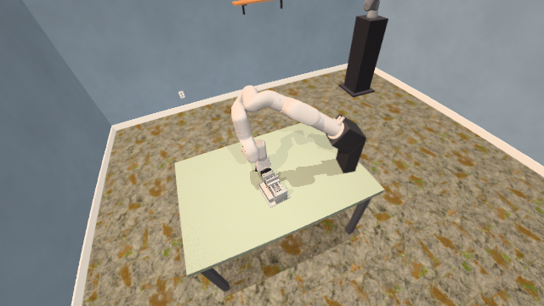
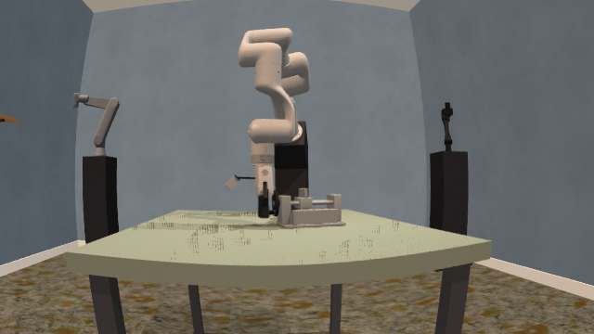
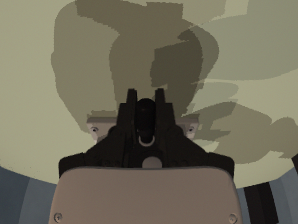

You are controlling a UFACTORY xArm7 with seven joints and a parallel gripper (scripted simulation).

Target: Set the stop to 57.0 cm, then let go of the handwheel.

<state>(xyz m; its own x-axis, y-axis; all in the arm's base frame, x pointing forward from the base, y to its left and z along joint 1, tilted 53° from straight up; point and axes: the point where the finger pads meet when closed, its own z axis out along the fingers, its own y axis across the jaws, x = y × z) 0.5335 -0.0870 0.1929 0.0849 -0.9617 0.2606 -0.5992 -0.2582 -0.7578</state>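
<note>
My hand is 13 cm to the right of the grey stop block, 4 cm below it and 1 cm past it. Round my hand: black handwheel: 2 cm to the left.
</note>
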